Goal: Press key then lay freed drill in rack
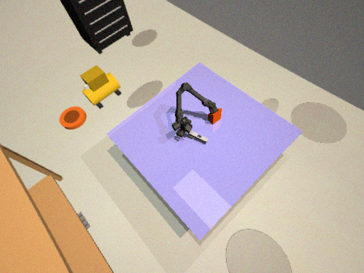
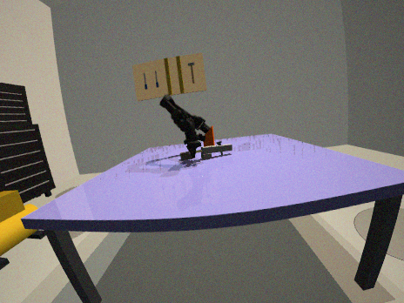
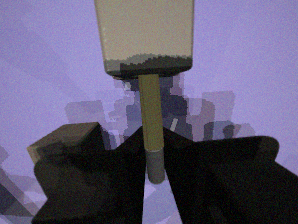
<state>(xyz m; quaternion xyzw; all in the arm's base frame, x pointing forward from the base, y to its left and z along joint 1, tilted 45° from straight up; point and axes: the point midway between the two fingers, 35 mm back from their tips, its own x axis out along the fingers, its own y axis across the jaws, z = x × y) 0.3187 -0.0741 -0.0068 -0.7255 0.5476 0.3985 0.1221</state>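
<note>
The thin drill lies 3 cm to the left of my gripper tip, 3 cm above it and 2 cm behind it. The rest, counted from my gripper tip: dark key (15 cm to the left, 7 cm behind, 4 cm above); grey block (12 cm to the left, 6 cm behind, 2 cm above).
</note>
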